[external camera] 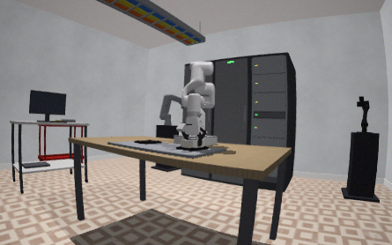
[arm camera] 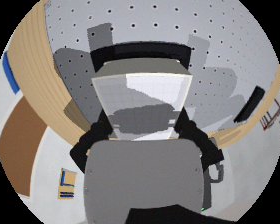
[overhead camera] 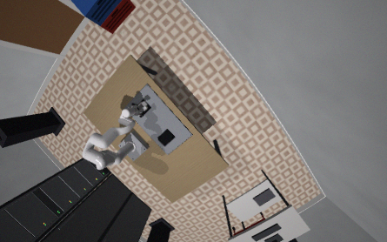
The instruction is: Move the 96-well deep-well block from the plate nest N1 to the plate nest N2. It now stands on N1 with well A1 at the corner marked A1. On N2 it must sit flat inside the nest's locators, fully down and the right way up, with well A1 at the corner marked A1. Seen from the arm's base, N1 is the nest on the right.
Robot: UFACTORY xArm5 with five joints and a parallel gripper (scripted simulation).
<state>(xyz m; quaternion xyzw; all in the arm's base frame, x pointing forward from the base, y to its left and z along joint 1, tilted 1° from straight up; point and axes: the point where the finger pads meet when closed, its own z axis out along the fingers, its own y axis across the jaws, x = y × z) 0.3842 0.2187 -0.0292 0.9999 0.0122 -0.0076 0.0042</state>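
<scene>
The deep-well block lies right at my hand.
</scene>
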